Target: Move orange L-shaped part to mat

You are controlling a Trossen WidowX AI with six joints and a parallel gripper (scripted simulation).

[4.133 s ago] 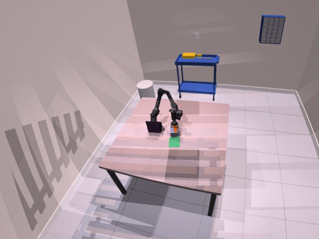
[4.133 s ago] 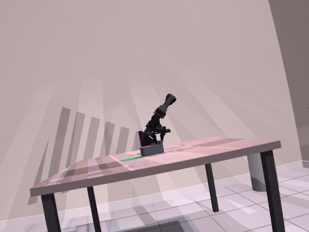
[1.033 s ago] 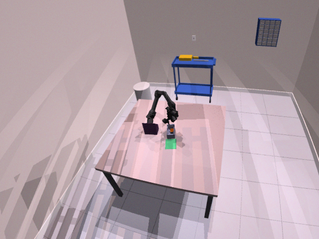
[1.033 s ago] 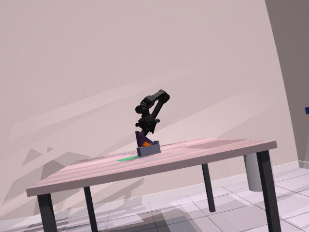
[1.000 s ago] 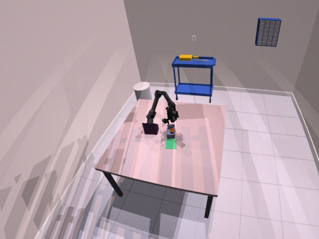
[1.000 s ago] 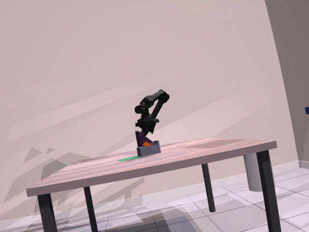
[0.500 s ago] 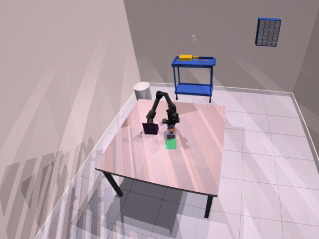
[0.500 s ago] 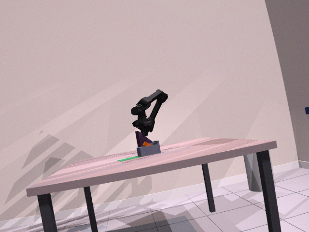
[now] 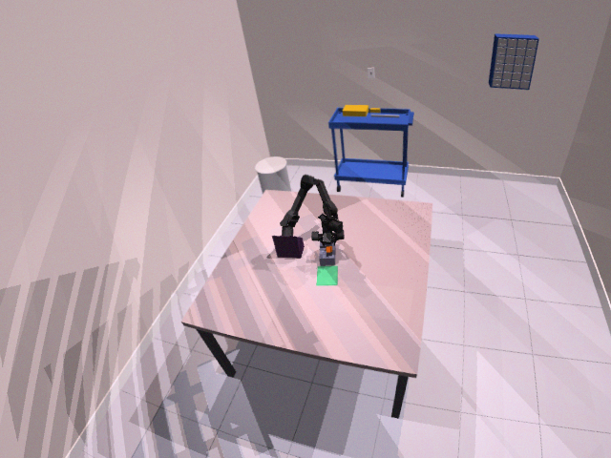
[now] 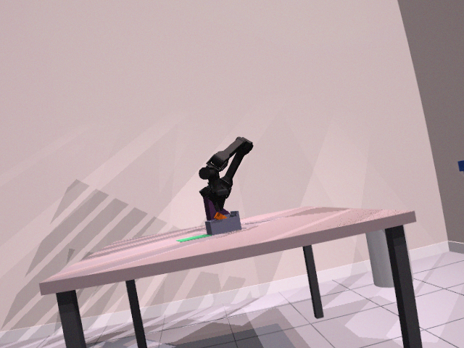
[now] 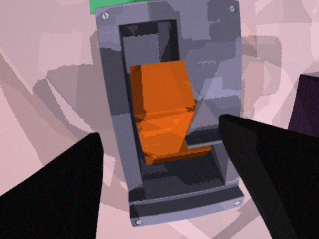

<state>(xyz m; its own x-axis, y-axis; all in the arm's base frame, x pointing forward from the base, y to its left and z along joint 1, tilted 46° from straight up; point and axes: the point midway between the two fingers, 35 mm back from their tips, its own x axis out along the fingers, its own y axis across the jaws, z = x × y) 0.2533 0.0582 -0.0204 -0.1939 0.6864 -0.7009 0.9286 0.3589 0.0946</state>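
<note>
The orange L-shaped part is 60 mm below my gripper tip, 30 mm to the left of it and 30 mm behind it. Round my gripper tip: green mat: 140 mm to the right, 120 mm below, 30 mm ahead.
</note>
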